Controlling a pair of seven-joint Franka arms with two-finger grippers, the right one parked.
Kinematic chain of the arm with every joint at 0, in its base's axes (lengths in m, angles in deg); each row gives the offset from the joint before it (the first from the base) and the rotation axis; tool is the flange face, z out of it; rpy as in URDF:
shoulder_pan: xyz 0 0 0.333 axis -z
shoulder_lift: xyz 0 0 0 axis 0.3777 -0.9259 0
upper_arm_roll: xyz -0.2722 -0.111 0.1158 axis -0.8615 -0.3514 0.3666
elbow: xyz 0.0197 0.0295 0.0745 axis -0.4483 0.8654 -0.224
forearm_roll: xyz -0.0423 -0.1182 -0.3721 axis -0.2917 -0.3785 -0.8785
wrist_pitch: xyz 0 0 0 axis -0.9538 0.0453 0.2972
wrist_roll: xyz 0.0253 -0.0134 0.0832 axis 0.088 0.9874 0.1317
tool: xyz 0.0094 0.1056 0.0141 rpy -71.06 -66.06 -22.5
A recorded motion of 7 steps. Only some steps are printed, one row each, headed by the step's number.
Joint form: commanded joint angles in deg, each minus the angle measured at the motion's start. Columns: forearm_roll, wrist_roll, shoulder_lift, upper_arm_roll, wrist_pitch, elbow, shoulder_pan.
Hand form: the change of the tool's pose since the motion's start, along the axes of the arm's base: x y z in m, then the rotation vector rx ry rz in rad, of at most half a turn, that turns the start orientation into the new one. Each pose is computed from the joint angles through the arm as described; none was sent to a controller.
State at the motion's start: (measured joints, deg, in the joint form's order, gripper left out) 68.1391 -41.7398 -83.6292 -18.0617 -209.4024 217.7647 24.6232
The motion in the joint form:
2: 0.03 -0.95 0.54 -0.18 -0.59 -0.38 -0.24
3: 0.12 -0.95 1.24 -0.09 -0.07 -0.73 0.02
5: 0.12 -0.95 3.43 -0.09 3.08 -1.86 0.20
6: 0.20 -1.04 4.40 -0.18 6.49 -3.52 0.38
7: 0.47 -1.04 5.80 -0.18 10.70 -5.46 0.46
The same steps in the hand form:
2: 0.0044 0.0001 0.0086 -0.0044 -0.0260 0.0174
3: 0.0065 -0.0016 0.0167 -0.0032 -0.0354 0.0132
5: 0.0103 -0.0033 0.0399 0.0005 -0.0388 0.0104
6: 0.0147 -0.0061 0.0552 0.0053 -0.0257 0.0070
7: 0.0190 -0.0069 0.0759 0.0141 -0.0115 0.0033

